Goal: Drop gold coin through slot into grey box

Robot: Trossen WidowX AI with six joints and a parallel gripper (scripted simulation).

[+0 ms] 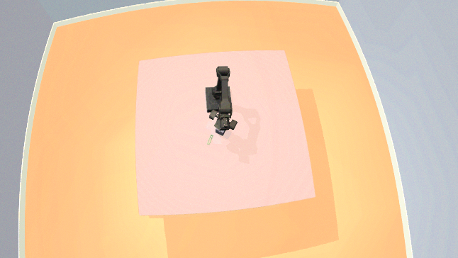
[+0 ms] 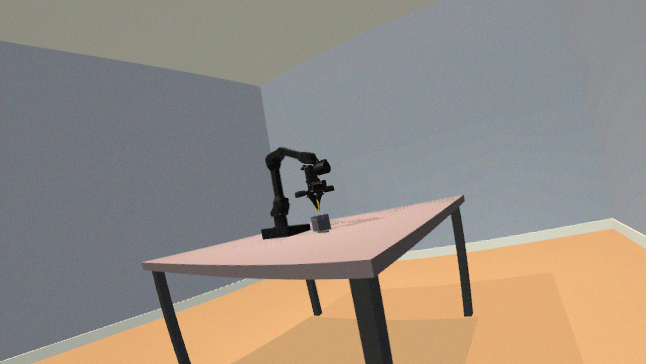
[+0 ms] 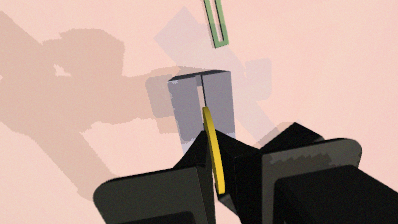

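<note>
My gripper tip is now 20 mm below the gold coin.
</note>
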